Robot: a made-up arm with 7 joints. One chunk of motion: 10 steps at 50 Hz.
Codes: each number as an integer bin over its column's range. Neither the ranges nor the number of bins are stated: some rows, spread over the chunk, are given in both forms.
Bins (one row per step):
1: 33 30 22 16 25 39 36
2: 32 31 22 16 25 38 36
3: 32 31 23 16 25 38 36
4: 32 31 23 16 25 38 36
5: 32 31 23 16 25 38 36
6: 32 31 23 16 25 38 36
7: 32 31 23 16 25 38 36
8: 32 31 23 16 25 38 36
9: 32 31 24 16 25 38 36
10: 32 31 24 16 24 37 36
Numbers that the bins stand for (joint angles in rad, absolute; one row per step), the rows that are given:
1: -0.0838 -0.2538 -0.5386 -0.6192 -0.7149 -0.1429 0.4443
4: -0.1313 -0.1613 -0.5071 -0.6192 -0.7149 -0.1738 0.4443
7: -0.1313 -0.1613 -0.5071 -0.6192 -0.7149 -0.1738 0.4443
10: -0.1313 -0.1613 -0.4757 -0.6192 -0.7495 -0.2048 0.4443
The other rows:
2: -0.1313 -0.1613 -0.5386 -0.6192 -0.7149 -0.1738 0.4443
3: -0.1313 -0.1613 -0.5071 -0.6192 -0.7149 -0.1738 0.4443
5: -0.1313 -0.1613 -0.5071 -0.6192 -0.7149 -0.1738 0.4443
6: -0.1313 -0.1613 -0.5071 -0.6192 -0.7149 -0.1738 0.4443
8: -0.1313 -0.1613 -0.5071 -0.6192 -0.7149 -0.1738 0.4443
9: -0.1313 -0.1613 -0.4757 -0.6192 -0.7149 -0.1738 0.4443

